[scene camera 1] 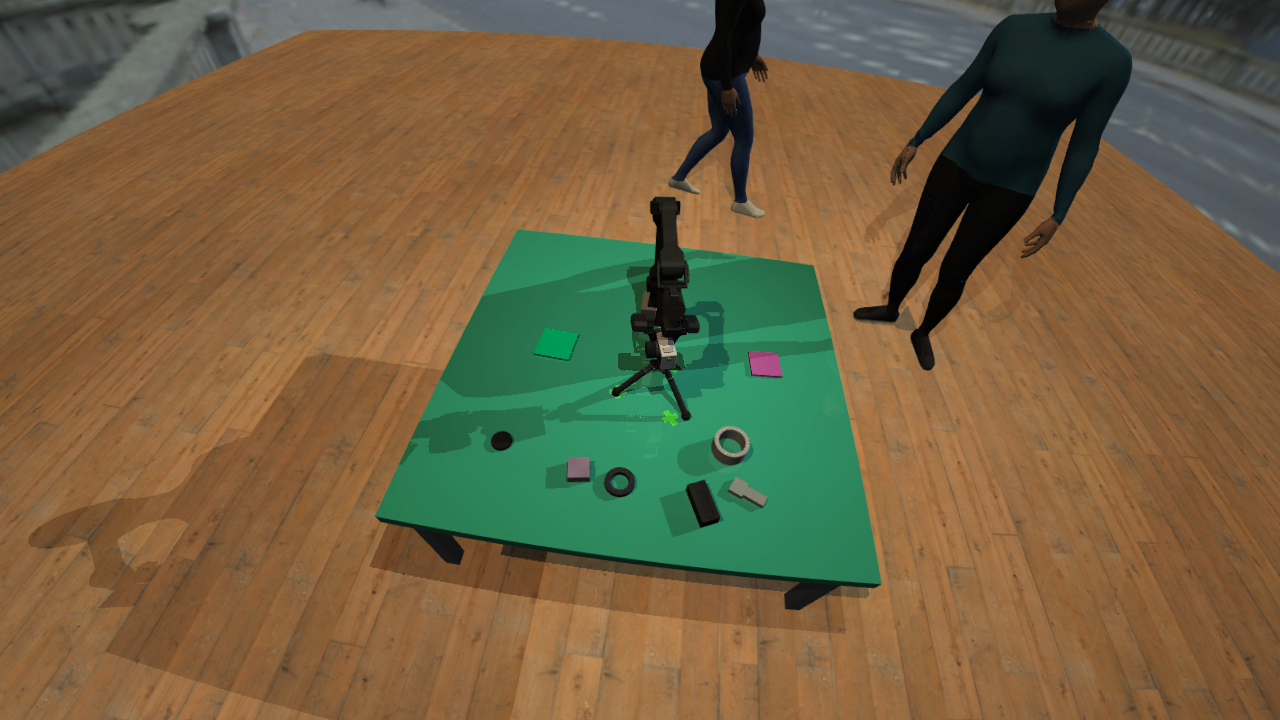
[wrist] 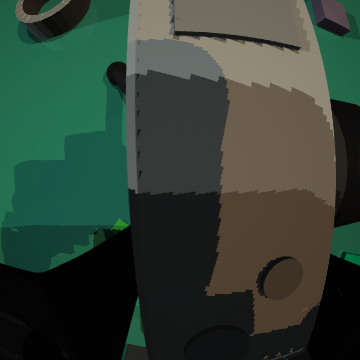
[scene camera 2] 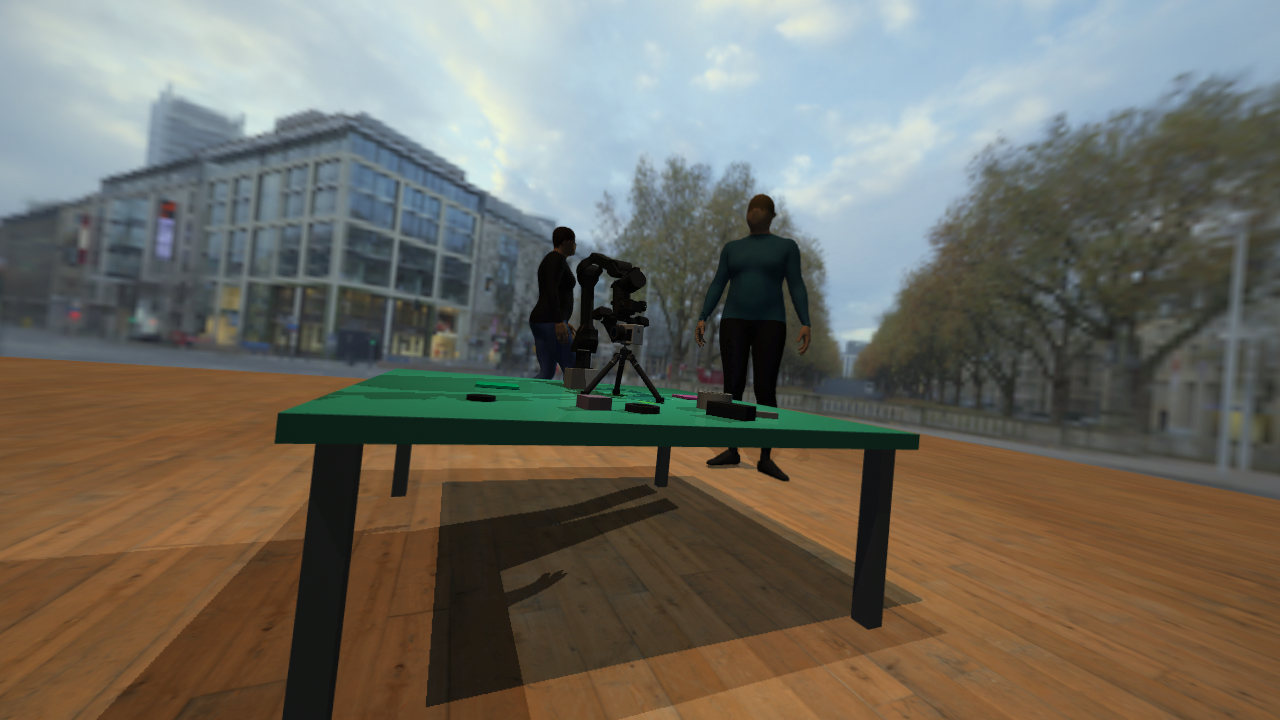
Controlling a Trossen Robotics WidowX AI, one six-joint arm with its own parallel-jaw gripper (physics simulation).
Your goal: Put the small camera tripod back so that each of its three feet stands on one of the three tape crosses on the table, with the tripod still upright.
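Frame: origin at the arm's base, x back, y right, z up, level; centimetres.
Seen in the pictures: gripper, between the fingertips: point(scene camera 2: 620, 344); arm's base, origin of its link: point(scene camera 2: 582, 368).
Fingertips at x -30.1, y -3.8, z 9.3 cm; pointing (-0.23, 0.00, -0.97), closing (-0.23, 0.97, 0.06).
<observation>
Pixels of each thing's top centre, then the offset from my fingertips to it. "pt": a spot on its surface instead.
- lime tape cross, a spot on its surface: point(scene camera 1: 615, 390) pt dx -6.3, dy +11.9, dz -15.2 cm
- right front foot, a spot on its surface: point(wrist: 116, 72) point(scene camera 1: 685, 408) pt dx -10.1, dy -9.8, dz -13.5 cm
- lime cross, centre of its top: point(wrist: 132, 237) dx +7.4, dy -3.6, dz -16.7 cm
- grey ring, centre of its top: point(scene camera 1: 732, 441) point(scene camera 2: 715, 392) dx -19.8, dy -23.7, dz -12.0 cm
- black ring, centre of its top: point(scene camera 2: 642, 405) point(scene camera 1: 619, 480) dx -35.4, dy +5.3, dz -15.3 cm
- black box, centre of its top: point(scene camera 2: 731, 403) point(scene camera 1: 703, 500) dx -38.1, dy -17.1, dz -13.3 cm
- grey piece, centre of its top: point(scene camera 2: 758, 411) point(scene camera 1: 748, 492) dx -32.9, dy -29.3, dz -15.3 cm
- mauve block, centre of its top: point(wrist: 334, 10) point(scene camera 2: 594, 396) point(scene camera 1: 578, 467) dx -34.2, dy +16.7, dz -14.0 cm
- black disc, centre of its top: point(scene camera 2: 481, 395) point(scene camera 1: 501, 439) dx -29.3, dy +40.3, dz -15.8 cm
- green square, a spot on its surface: point(scene camera 1: 556, 343) pt dx +9.5, dy +34.8, dz -15.8 cm
- pink square, a spot on its surface: point(scene camera 1: 765, 364) pt dx +14.5, dy -35.3, dz -15.8 cm
The small black tripod point(scene camera 1: 677, 396) point(scene camera 2: 621, 355) stands upright on the green table, with a beige and grey camera point(scene camera 1: 667, 351) point(scene camera 2: 636, 334) point(wrist: 275, 150) on top. My gripper point(scene camera 1: 665, 336) point(scene camera 2: 629, 327) point(wrist: 202, 230) is shut on the camera, one dark finger against each side. In the first scene view, the left foot is at a lime tape cross point(scene camera 1: 615, 390). The right front foot point(scene camera 1: 686, 415) point(wrist: 116, 72) stands to the right of another cross point(scene camera 1: 670, 418). A bit of a lime cross point(wrist: 120, 224) shows beside the camera in the wrist view; the rear foot is hidden there.
Towards the front of the table are a grey ring point(scene camera 1: 731, 460), a black ring point(scene camera 1: 619, 493), a black box point(scene camera 1: 703, 503), a grey piece point(scene camera 1: 747, 493), a mauve block point(scene camera 1: 579, 469) and a black disc point(scene camera 1: 501, 440). A green square point(scene camera 1: 556, 343) and a pink square point(scene camera 1: 765, 364) lie left and right.
</observation>
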